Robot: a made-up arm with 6 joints.
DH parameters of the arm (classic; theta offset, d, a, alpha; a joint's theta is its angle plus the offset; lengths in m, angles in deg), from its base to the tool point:
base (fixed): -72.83 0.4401 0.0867 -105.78
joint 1: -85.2 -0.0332 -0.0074 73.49
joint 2: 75.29 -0.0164 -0.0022 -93
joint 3: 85.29 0.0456 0.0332 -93
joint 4: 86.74 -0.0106 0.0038 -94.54
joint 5: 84.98 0.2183 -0.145 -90
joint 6: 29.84 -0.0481 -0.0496 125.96
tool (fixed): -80.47 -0.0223 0 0
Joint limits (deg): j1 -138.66..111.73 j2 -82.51..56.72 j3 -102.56..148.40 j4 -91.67..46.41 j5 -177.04..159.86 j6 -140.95..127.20
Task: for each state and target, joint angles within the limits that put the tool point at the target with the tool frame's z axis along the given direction. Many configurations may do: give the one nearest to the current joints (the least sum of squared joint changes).
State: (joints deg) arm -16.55 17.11 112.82 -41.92 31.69 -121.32
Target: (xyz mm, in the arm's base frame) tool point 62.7 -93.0 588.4 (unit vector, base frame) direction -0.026 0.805 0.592
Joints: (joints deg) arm 12.70 10.09 148.40 -53.32 36.06 -130.08
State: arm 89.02 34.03 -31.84 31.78 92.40 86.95
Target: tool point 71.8 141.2 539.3 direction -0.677 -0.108 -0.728
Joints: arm 76.83 56.72 17.70 26.61 125.17 118.02
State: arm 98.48 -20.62 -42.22 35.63 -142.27 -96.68
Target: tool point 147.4 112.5 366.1 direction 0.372 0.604 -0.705
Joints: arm 93.36 -31.15 -39.91 46.41 -123.90 -99.15
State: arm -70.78 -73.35 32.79 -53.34 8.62 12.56
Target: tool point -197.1 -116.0 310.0 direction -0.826 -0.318 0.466
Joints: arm -74.63 -58.19 32.23 -78.37 -33.30 -2.32
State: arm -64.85 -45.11 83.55 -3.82 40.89 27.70
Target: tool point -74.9 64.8 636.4 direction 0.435 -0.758 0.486
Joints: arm -48.49 -52.65 101.07 -5.93 63.61 57.27
